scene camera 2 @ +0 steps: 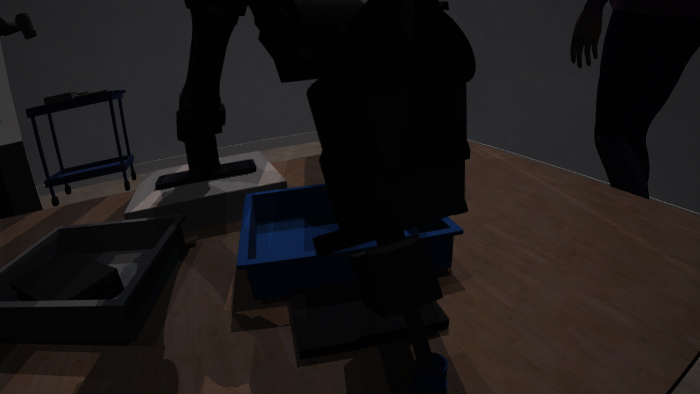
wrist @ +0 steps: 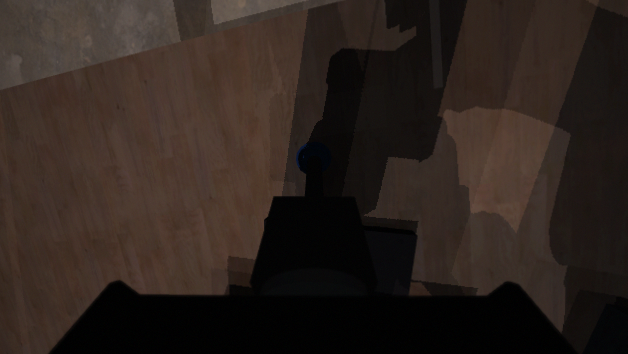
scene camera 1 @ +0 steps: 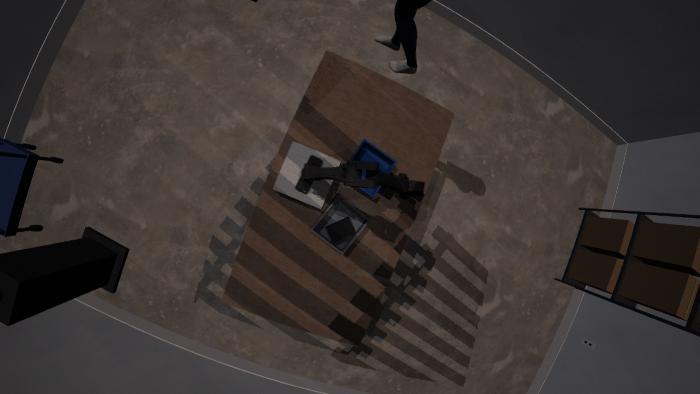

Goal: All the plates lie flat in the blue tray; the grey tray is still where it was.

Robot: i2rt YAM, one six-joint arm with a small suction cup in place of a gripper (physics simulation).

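Frame: origin at the arm's base, x ahead, y left, z up, level; centimetres.
Seen in the pictures: hand, tool point: (wrist: 314, 149); arm's base, link origin: (scene camera 2: 205, 176) (scene camera 1: 309, 174).
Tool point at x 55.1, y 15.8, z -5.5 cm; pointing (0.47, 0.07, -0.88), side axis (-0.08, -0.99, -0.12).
Note:
Pixels of each thing's top centre, then the offset from my tool point to it. Level surfaces: height alone.
- dark flat plate, top centre: (scene camera 2: 363, 306) (wrist: 333, 275) (scene camera 1: 389, 185) dx -11.9, dy -1.0, dz +1.3 cm
- blue tray, top centre: (scene camera 2: 336, 209) (scene camera 1: 368, 168) dx -27.5, dy +1.7, dz +5.3 cm
- grey tray, top centre: (scene camera 2: 79, 255) (scene camera 1: 340, 225) dx -28.2, dy -33.2, dz +5.3 cm
- stack, top centre: (scene camera 2: 60, 275) (scene camera 1: 341, 230) dx -26.4, dy -36.0, dz +3.7 cm
- wooden table, surface height: dz +0.2 cm
My suction cup (scene camera 2: 430, 372) (wrist: 313, 157) is blue and points down over the table, with no plate visible on it. A dark flat plate (scene camera 2: 340, 325) (wrist: 392, 255) lies on the table beside the blue tray (scene camera 1: 380, 151) (scene camera 2: 295, 277), partly hidden by my wrist. In the wrist view the cup is past the plate, clear of its visible part. The arm hides part of the blue tray's inside; its visible floor is blue. The grey tray (scene camera 1: 327, 243) (scene camera 2: 60, 320) stands apart and holds a dark plate or stack (scene camera 1: 342, 230) (scene camera 2: 65, 280); I cannot tell how many.
The arm's base stands on a white block (scene camera 1: 287, 180) (scene camera 2: 250, 195) next to both trays. The wooden table (scene camera 1: 395, 110) (scene camera 2: 550, 240) (wrist: 150, 165) has striped shadows. A person (scene camera 1: 407, 40) (scene camera 2: 630, 100) stands beyond the table edge.

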